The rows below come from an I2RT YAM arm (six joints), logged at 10 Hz.
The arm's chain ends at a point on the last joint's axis. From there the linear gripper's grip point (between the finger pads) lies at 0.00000 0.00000 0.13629 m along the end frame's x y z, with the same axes.
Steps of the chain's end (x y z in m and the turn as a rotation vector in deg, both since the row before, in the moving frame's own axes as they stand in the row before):
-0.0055, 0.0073, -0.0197, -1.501, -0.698, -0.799
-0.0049, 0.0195, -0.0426, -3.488, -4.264, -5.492
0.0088, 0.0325, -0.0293, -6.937, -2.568, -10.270
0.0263, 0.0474, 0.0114, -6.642, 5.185, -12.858
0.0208, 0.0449, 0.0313, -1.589, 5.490, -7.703
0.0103, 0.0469, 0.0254, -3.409, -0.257, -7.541
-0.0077, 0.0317, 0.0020, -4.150, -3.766, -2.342
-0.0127, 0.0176, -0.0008, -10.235, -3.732, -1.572
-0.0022, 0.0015, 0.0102, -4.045, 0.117, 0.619
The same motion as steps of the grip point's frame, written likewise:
-0.0071, 0.0109, -0.0198, -1.501, -0.698, -0.799
-0.0146, 0.0283, -0.0432, -3.488, -4.264, -5.492
0.0042, 0.0494, -0.0304, -6.937, -2.568, -10.270
0.0402, 0.0616, 0.0099, -6.642, 5.185, -12.858
0.0341, 0.0478, 0.0306, -1.589, 5.490, -7.703
0.0102, 0.0550, 0.0252, -3.409, -0.257, -7.541
-0.0164, 0.0417, 0.0013, -4.150, -3.766, -2.342
-0.0212, 0.0419, -0.0033, -10.235, -3.732, -1.572
-0.0020, 0.0111, 0.0099, -4.045, 0.117, 0.619

